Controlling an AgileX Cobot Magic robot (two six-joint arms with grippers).
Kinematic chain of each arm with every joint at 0, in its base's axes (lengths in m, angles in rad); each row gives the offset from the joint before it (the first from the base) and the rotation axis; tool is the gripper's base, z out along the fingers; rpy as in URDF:
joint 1: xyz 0 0 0.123 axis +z
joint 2: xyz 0 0 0 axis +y
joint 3: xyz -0.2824 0 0.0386 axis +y
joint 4: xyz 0.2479 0 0.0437 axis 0.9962 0 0.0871
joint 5: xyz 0 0 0 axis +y
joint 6: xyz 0.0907 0 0.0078 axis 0.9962 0 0.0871
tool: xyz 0 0 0 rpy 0 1.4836 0
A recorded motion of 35 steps. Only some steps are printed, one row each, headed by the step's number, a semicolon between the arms.
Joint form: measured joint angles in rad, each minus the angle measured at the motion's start. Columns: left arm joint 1, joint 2, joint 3, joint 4, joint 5, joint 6; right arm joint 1, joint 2, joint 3, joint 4, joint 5, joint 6.
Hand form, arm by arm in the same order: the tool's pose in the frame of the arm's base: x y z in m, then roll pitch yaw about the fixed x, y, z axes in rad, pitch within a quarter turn. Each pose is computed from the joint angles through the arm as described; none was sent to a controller.
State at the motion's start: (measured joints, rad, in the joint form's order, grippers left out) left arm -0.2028 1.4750 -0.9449 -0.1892 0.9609 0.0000; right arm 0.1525 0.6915 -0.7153 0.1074 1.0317 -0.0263
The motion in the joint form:
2: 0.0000 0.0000 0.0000 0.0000 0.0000 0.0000; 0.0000 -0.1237 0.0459 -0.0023 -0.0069 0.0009
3: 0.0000 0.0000 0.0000 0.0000 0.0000 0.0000; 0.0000 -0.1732 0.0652 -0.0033 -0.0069 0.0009
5: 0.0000 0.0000 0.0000 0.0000 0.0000 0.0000; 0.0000 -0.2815 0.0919 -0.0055 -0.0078 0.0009
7: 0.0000 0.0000 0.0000 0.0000 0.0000 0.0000; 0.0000 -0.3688 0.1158 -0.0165 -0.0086 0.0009
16: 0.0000 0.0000 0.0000 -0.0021 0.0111 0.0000; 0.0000 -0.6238 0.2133 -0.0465 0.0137 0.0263
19: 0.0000 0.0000 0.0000 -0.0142 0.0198 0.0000; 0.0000 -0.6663 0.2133 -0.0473 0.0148 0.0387
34: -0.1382 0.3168 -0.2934 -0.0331 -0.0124 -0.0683; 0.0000 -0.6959 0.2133 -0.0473 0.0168 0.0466
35: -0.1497 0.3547 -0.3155 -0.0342 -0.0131 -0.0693; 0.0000 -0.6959 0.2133 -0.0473 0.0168 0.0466
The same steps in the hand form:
2: 0.2547 -0.0667 0.2316 -2.9687 0.1576 3.0481; 0.0835 0.0211 0.3088 3.0254 0.7342 -3.0284
3: 0.2547 -0.0667 0.2316 -2.9687 0.1576 3.0481; 0.0746 0.0196 0.3070 3.0251 0.7645 -3.0288
5: 0.2547 -0.0667 0.2316 -2.9687 0.1576 3.0481; 0.0556 0.0166 0.3062 3.0233 0.8470 -3.0308
7: 0.2547 -0.0667 0.2316 -2.9687 0.1576 3.0481; 0.0411 0.0135 0.3034 3.0357 0.9115 -3.0250
16: 0.2537 -0.0668 0.2314 -2.9671 0.1465 3.0473; 0.0052 0.0057 0.2790 3.0362 1.0453 -3.0500
19: 0.2528 -0.0676 0.2315 -2.9563 0.1367 3.0525; -0.0013 0.0046 0.2791 3.0090 1.0852 -3.0801
34: 0.3227 -0.1319 0.2086 -2.9321 0.1291 2.9983; -0.0060 0.0039 0.2788 2.9876 1.1115 -3.1026
35: 0.3280 -0.1381 0.2008 -2.9341 0.1139 2.9882; -0.0060 0.0039 0.2788 2.9876 1.1115 -3.1026

